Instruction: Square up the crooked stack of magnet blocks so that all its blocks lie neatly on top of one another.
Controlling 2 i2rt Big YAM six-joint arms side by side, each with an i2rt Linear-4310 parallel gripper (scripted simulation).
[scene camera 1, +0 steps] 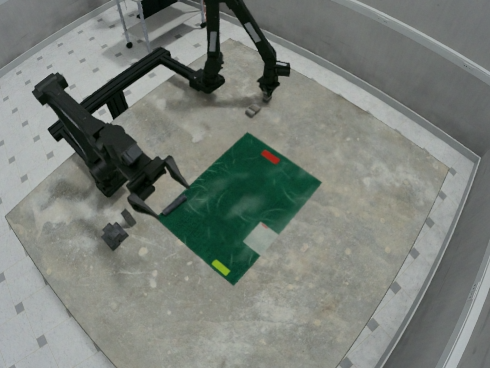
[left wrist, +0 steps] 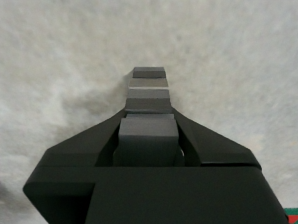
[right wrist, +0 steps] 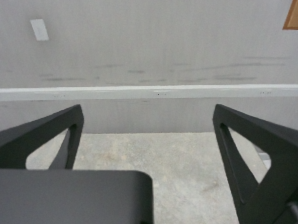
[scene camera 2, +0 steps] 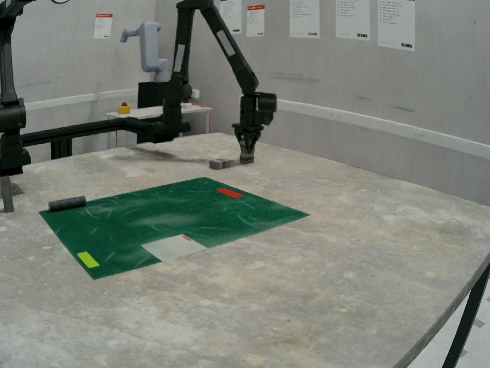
Labels:
My right gripper shows in scene camera 1 and in the right wrist view; in the left wrist view it is out of frame, in scene camera 2 it is out of frame. One and the same spot on my right gripper: [right wrist: 50,188] is [scene camera 1: 154,167].

